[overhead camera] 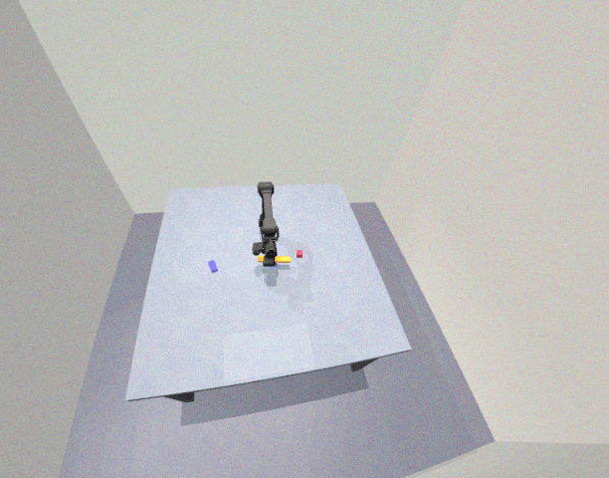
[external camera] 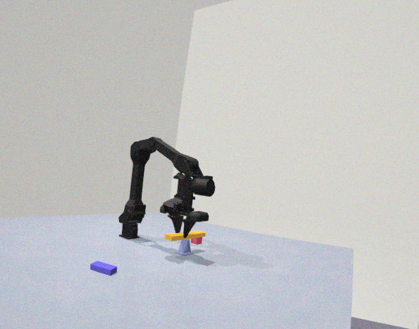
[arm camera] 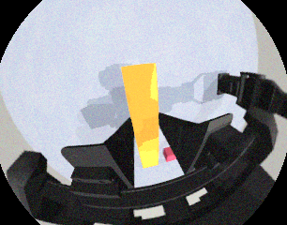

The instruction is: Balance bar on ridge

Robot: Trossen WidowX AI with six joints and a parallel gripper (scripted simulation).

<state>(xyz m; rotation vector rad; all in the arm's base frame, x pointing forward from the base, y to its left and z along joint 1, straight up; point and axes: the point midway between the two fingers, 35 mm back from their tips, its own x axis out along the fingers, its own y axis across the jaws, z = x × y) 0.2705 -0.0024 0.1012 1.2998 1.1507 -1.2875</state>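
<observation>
The yellow bar is 30 mm to the left of my gripper tip. Also, from my gripper tip: purple block (30 mm behind, 310 mm to the right, 60 mm below); then small red cube (50 mm behind, 190 mm to the left, 50 mm below).
</observation>
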